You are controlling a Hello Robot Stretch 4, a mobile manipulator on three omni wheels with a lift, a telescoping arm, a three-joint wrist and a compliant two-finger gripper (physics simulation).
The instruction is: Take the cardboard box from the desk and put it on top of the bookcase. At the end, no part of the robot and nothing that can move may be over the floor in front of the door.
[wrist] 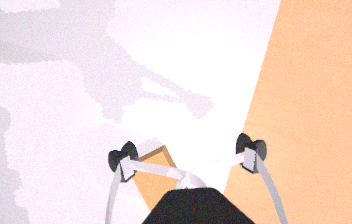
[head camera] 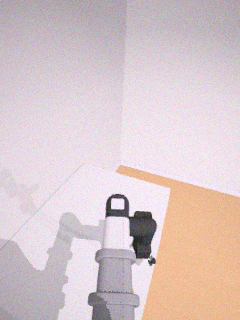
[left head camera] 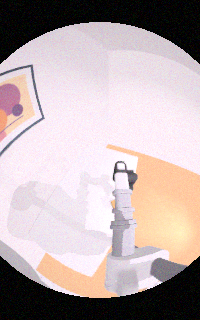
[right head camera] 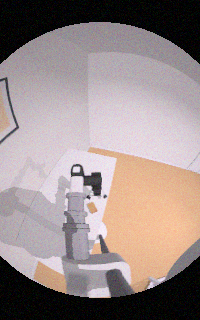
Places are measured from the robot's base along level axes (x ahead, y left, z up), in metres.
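Pixels of known places: gripper, fingertip midpoint: (wrist: 186,150) (right head camera: 96,197).
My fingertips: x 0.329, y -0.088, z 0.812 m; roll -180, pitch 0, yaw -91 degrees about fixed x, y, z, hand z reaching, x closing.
Observation:
Behind a point stands the place of what it marks.
The cardboard box (right head camera: 92,207) {x 0.255, y -0.047, z 0.743 m} (wrist: 149,189) {x 0.257, y -0.027, z 0.742 m} is small and orange-brown and lies on the white desk (head camera: 97,185) {x 0.893, y 0.155, z 0.692 m} (right head camera: 75,160) {x 0.876, y 0.152, z 0.692 m} (wrist: 225,75) {x 0.422, y -0.166, z 0.692 m}. In the wrist view it shows low, left of centre, partly behind the left finger and the black gripper body. My gripper (right head camera: 97,197) {x 0.329, y -0.088, z 0.812 m} (wrist: 186,150) {x 0.329, y -0.088, z 0.812 m} is open and empty, its two dark fingertips wide apart. It is above the desk near its right edge, with the box below and toward the left finger; the exact height is hard to tell. In the head view the arm hides most of the box. The bookcase does not show.
Walls meet in a corner behind the desk. A framed picture (left head camera: 32,92) {x 0.602, y 0.521, z 1.587 m} (right head camera: 12,112) {x 0.626, y 0.513, z 1.505 m} hangs on the left wall. Orange wooden floor (head camera: 205,250) {x 0.704, y -0.924, z -0.028 m} (right head camera: 150,215) {x 0.042, y -1.072, z -0.028 m} lies right of the desk. A white rounded object (right head camera: 100,230) {x -0.002, y -0.114, z 0.186 m} is near the desk's near right edge. I cannot identify a door.

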